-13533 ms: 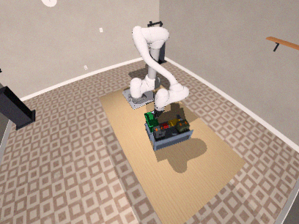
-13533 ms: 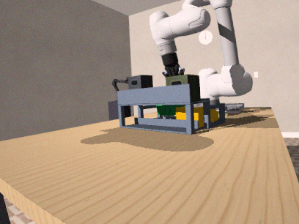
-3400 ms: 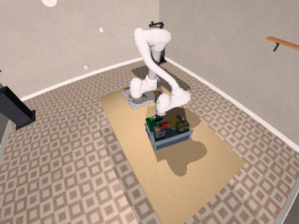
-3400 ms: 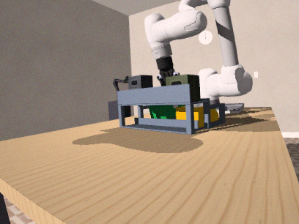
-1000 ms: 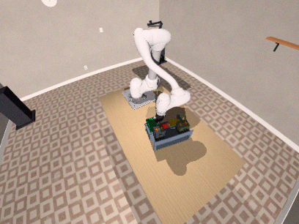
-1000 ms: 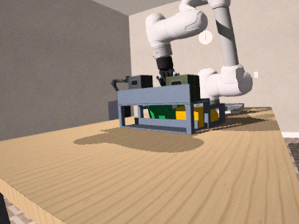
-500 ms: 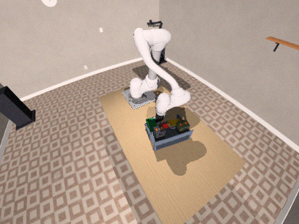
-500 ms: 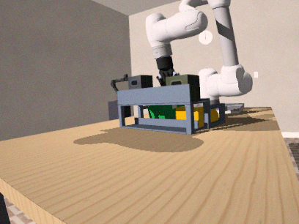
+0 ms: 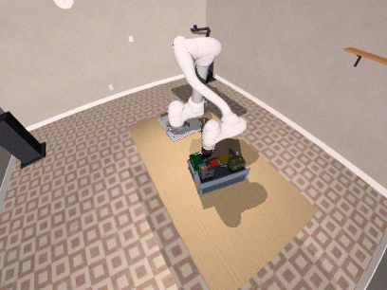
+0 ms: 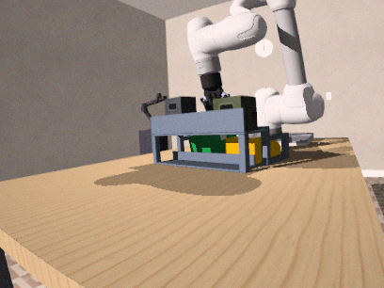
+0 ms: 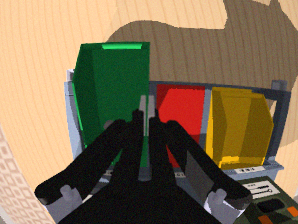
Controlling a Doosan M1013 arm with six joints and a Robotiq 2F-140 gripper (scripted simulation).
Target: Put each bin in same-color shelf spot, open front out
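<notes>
The green bin is 30 mm behind my hand, 40 mm to the right of it and 40 mm below it. Round my hand: dark box (130 mm ahead, 100 mm to the right, 60 mm above); yellow bin (110 mm ahead, 150 mm to the left, 50 mm below).
</notes>
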